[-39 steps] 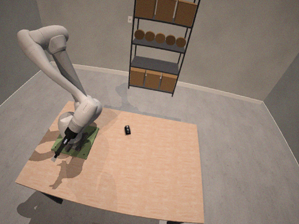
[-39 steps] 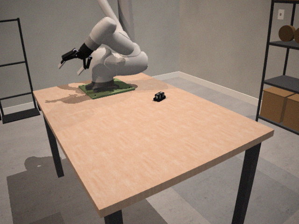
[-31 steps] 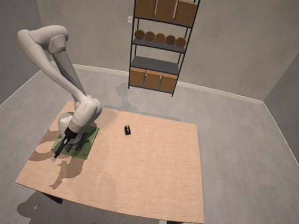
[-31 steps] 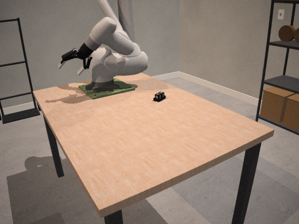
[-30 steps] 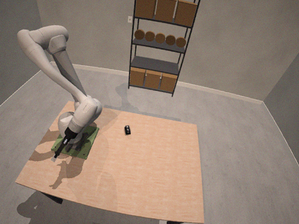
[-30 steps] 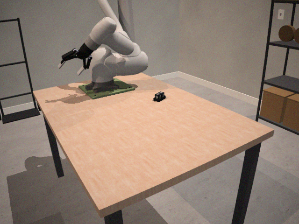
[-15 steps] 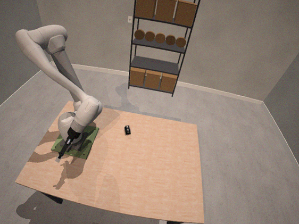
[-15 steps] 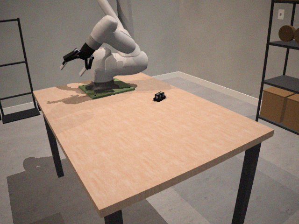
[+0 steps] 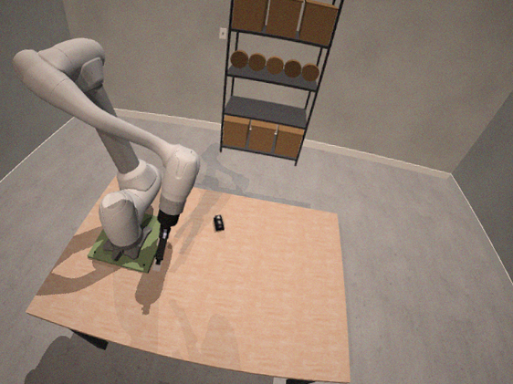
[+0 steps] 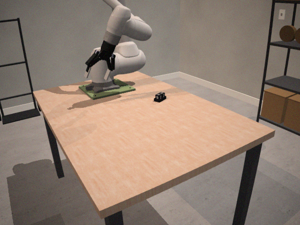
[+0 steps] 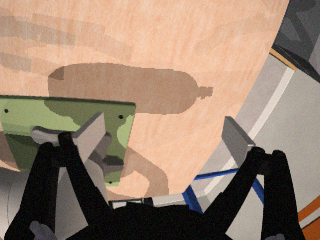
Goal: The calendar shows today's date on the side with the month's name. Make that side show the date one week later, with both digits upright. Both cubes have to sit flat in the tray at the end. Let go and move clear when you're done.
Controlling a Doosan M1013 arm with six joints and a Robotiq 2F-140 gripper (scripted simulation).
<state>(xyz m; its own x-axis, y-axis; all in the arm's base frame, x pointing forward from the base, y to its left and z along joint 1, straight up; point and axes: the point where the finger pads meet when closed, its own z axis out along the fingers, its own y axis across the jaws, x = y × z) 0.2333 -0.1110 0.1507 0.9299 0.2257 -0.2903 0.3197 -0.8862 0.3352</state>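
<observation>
Right now my hand is 34 cm to the right of the black tray, 16 cm short of it and 16 cm above it.
</observation>
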